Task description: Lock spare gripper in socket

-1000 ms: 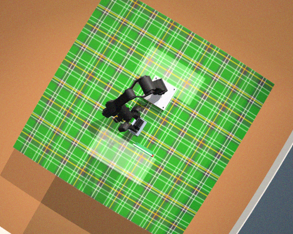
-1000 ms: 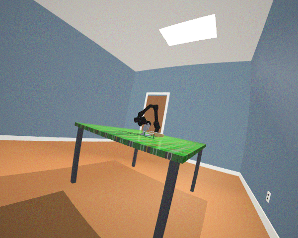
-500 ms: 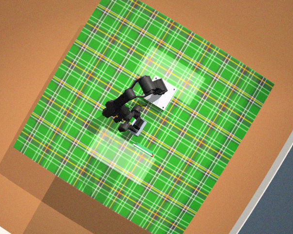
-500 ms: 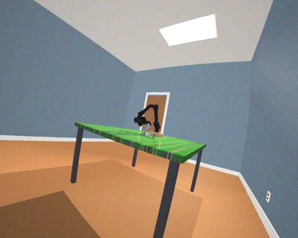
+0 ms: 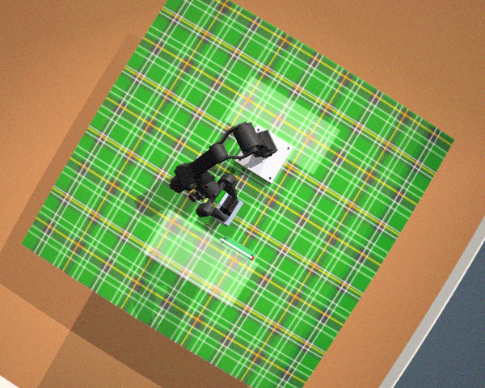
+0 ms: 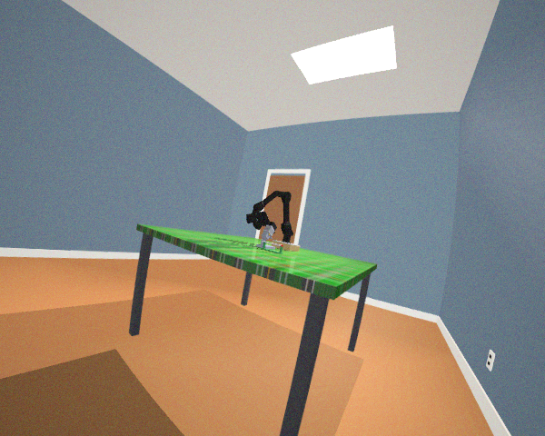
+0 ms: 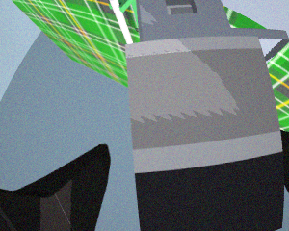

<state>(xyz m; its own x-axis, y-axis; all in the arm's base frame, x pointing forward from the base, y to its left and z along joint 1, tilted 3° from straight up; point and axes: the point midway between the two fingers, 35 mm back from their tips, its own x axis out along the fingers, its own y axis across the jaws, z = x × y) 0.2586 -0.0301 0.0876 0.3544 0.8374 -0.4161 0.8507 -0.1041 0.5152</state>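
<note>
My gripper tip is 20 mm to the left of the spare gripper and 10 mm above it. The rest, counted from my gripper tip: green translucent block 120 mm ahead, 110 mm below, 90 mm to the left; then socket 80 mm below, 20 mm to the right, 20 mm ahead.
</note>
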